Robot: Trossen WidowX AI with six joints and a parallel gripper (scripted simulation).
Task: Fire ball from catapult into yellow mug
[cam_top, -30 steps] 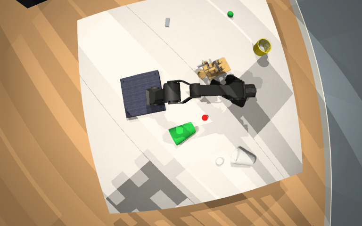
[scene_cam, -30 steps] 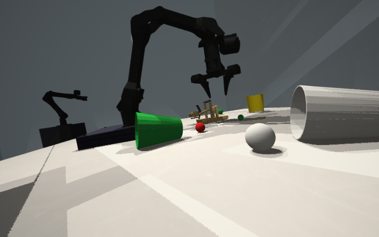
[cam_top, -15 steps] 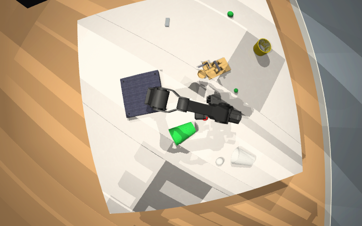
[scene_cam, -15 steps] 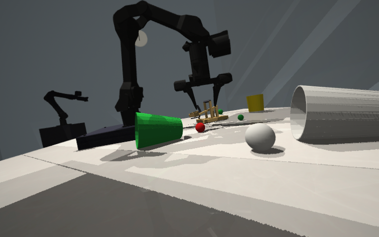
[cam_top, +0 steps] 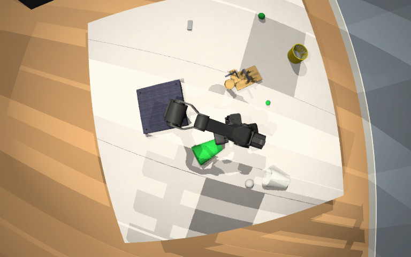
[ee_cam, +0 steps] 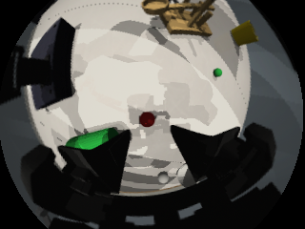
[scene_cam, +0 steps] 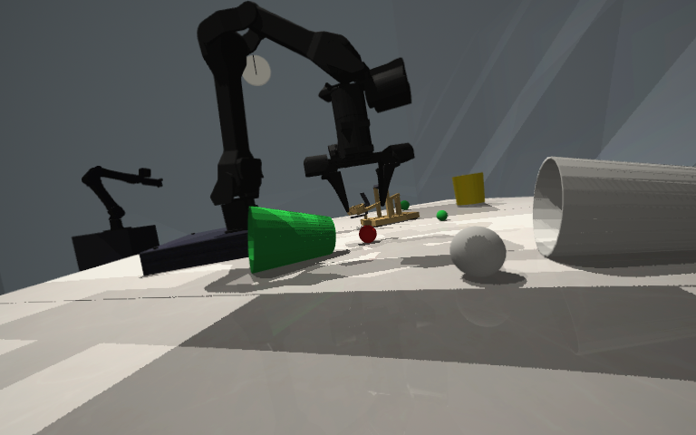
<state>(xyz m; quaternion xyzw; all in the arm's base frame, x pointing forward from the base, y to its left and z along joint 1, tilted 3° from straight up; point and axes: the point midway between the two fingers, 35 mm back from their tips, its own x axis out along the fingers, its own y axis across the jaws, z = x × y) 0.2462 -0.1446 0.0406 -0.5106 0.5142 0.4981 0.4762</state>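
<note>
The red ball is 40 mm below my gripper tip. From my gripper tip the other things lie so: white ball: 40 mm ahead, 250 mm to the right, 40 mm below; wooden catapult: 80 mm ahead, 260 mm to the left, 10 mm below; small green ball: 200 mm ahead, 120 mm to the left, 50 mm below.
</note>
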